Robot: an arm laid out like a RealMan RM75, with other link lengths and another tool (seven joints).
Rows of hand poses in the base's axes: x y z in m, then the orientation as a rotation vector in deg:
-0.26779, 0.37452, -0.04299, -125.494, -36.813, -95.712
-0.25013, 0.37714, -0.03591, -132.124, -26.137, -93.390
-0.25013, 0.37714, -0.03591, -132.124, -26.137, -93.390
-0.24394, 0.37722, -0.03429, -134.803, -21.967, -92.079
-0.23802, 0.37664, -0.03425, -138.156, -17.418, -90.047
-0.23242, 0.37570, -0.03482, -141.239, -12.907, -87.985
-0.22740, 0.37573, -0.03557, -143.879, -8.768, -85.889
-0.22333, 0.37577, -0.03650, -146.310, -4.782, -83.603
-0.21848, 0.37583, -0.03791, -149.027, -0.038, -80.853
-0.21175, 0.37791, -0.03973, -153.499, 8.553, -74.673
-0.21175, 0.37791, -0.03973, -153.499, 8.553, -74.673
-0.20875, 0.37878, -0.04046, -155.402, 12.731, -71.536
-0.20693, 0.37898, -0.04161, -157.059, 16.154, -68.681
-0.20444, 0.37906, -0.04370, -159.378, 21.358, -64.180
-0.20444, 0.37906, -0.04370, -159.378, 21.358, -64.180
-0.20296, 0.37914, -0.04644, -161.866, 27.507, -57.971
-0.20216, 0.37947, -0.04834, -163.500, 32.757, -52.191
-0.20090, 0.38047, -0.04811, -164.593, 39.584, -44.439
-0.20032, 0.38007, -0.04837, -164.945, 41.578, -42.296
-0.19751, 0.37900, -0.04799, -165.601, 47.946, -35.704
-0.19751, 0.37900, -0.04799, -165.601, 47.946, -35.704
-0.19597, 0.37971, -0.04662, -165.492, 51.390, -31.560
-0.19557, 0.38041, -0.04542, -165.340, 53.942, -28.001
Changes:
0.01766, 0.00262, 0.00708, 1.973, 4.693, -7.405
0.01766, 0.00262, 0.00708, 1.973, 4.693, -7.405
0.02385, 0.00270, 0.00870, 2.578, 6.731, -10.300
0.02977, 0.00212, 0.00874, 2.941, 9.380, -13.549
0.03537, 0.00118, 0.00817, 3.327, 11.922, -16.705
0.04039, 0.00121, 0.00742, 3.729, 14.299, -19.500
0.04446, 0.00125, 0.00649, 4.137, 16.698, -22.113
0.04931, 0.00131, 0.00508, 4.604, 19.483, -25.210
0.05604, 0.00339, 0.00326, 5.596, 25.106, -30.488
0.05604, 0.00339, 0.00326, 5.596, 25.106, -30.488
0.05904, 0.00426, 0.00253, 6.106, 27.824, -33.009
0.06086, 0.00446, 0.00138, 6.386, 30.212, -35.120
0.06335, 0.00454, -0.00071, 6.805, 33.864, -38.308
0.06335, 0.00454, -0.00071, 6.805, 33.864, -38.308
0.06483, 0.00462, -0.00345, 7.310, 38.658, -41.949
0.06563, 0.00495, -0.00535, 7.915, 42.972, -44.908
0.06689, 0.00595, -0.00512, 9.201, 48.635, -48.491
0.06747, 0.00555, -0.00538, 9.450, 50.180, -49.638
0.07028, 0.00448, -0.00500, 10.394, 54.879, -53.287
0.07028, 0.00448, -0.00500, 10.394, 54.879, -53.287
0.07182, 0.00519, -0.00363, 11.176, 57.804, -55.081
0.07222, 0.00589, -0.00243, 11.734, 60.294, -56.385

